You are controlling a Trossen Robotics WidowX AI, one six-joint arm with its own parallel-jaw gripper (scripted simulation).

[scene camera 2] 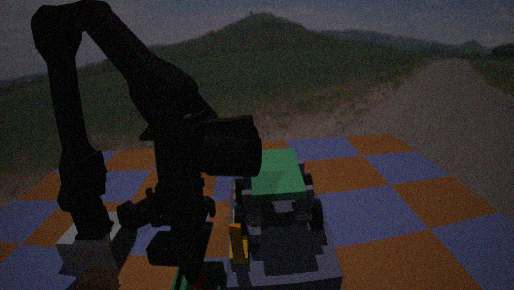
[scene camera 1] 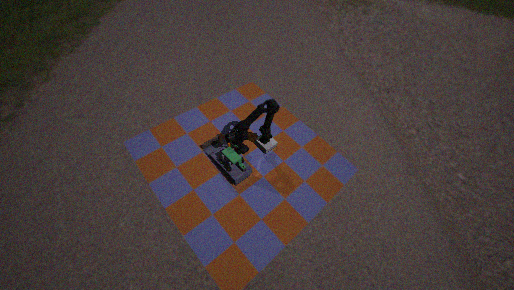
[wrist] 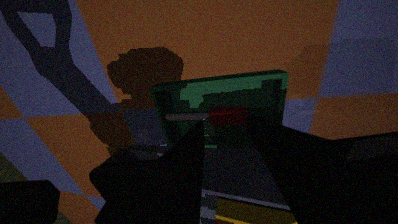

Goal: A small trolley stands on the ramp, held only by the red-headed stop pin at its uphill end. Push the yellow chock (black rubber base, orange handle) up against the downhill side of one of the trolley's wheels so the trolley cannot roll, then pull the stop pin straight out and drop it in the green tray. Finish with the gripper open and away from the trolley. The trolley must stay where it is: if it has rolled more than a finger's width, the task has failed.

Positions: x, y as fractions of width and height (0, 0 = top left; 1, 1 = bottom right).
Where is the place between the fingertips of the gripper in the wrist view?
0.56, 0.55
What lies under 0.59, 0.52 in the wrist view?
A red-headed stop pin.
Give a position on a trolley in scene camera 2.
0.55, 0.61
